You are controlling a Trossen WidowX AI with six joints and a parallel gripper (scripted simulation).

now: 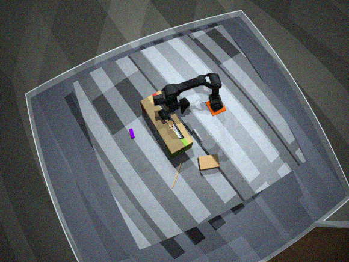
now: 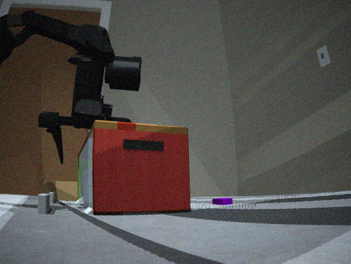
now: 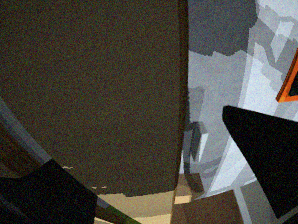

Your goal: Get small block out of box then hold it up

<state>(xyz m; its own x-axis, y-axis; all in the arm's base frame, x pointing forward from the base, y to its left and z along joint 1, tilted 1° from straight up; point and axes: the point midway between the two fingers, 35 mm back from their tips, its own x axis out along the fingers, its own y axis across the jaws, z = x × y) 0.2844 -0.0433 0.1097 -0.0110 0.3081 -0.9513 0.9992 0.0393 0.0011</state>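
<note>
Right now the block is 50 mm ahead of my gripper tip and 20 mm to the left of it. The rest, counted from my gripper tip: tan slab: 40 mm behind, 340 mm to the left, 60 mm below; long box: 40 mm ahead, 10 mm to the left, 20 mm below; thin stick: 160 mm ahead, 300 mm to the left, 80 mm below.
</note>
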